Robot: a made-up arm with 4 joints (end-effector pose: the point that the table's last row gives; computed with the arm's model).
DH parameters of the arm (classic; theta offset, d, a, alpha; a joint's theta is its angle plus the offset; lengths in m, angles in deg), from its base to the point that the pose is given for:
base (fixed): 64.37 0 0.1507 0
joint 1: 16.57 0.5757 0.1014 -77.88
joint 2: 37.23 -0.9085 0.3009 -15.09
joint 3: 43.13 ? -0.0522 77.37
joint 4: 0 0.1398 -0.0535 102.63
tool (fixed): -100.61 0.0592 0 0
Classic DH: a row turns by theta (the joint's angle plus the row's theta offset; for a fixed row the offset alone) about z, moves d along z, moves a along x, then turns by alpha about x.
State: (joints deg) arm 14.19 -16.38 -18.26 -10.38
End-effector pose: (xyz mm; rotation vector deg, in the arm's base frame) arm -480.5 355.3 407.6 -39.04 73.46 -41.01
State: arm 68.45 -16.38 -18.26 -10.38
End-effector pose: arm -431.7 -178.9 407.6 -66.44 46.32 3.72
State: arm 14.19 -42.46 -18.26 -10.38
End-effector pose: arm -468.7 460.5 506.2 -15.80 83.43 -26.99
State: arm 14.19 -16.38 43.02 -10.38
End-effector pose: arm -503.6 500.8 303.7 -79.10 38.26 -83.99
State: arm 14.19 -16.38 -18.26 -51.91
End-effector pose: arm -528.6 326.9 408.4 1.83 62.26 -57.90
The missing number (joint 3, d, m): 1.4073
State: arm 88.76 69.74 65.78 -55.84
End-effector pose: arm 272.8 -483.7 339.2 -23.53 -118.67 -19.65
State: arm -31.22 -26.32 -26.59 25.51
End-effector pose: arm -97.3 701.3 424.1 -23.51 100.28 -42.11
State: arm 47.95 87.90 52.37 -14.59
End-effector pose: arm -92.0 -463.9 464.6 -88.52 -113.42 -83.95
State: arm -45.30 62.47 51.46 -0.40
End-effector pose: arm -430.8 420.6 284.6 118.35 -18.13 80.67
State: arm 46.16 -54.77 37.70 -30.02
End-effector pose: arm -671.9 278.6 588.4 -41.39 49.16 -41.79
